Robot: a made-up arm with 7 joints. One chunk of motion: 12 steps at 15 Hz.
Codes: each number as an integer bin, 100 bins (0 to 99) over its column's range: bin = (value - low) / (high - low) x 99, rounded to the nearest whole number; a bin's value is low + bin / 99 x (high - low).
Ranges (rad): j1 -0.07..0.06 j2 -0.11..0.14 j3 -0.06..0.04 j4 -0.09..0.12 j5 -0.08..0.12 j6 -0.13..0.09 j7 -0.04..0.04
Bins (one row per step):
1: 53 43 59 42 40 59 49
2: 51 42 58 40 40 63 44
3: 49 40 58 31 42 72 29
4: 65 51 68 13 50 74 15
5: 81 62 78 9 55 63 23
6: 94 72 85 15 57 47 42
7: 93 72 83 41 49 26 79
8: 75 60 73 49 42 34 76
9: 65 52 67 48 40 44 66
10: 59 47 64 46 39 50 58
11: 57 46 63 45 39 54 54
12: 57 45 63 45 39 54 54
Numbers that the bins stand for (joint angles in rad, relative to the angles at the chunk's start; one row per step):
1: -0.0004 -0.0014 -0.0004 -0.0009 0.0008 0.0011 -0.0004
2: -0.0030 -0.0039 -0.0014 -0.0052 0.0008 0.0100 -0.0044
3: -0.0057 -0.0090 -0.0014 -0.0242 0.0048 0.0300 -0.0166
4: 0.0154 0.0188 0.0087 -0.0624 0.0210 0.0344 -0.0279
5: 0.0364 0.0466 0.0188 -0.0709 0.0311 0.0100 -0.0214
6: 0.0534 0.0718 0.0259 -0.0582 0.0352 -0.0256 -0.0061
7: 0.0521 0.0718 0.0238 -0.0030 0.0190 -0.0722 0.0238
8: 0.0285 0.0415 0.0137 0.0139 0.0048 -0.0544 0.0214
9: 0.0154 0.0213 0.0077 0.0118 0.0008 -0.0322 0.0133
10: 0.0075 0.0087 0.0046 0.0076 -0.0012 -0.0189 0.0069
11: 0.0048 0.0062 0.0036 0.0055 -0.0012 -0.0100 0.0036
12: 0.0048 0.0036 0.0036 0.0055 -0.0012 -0.0100 0.0036

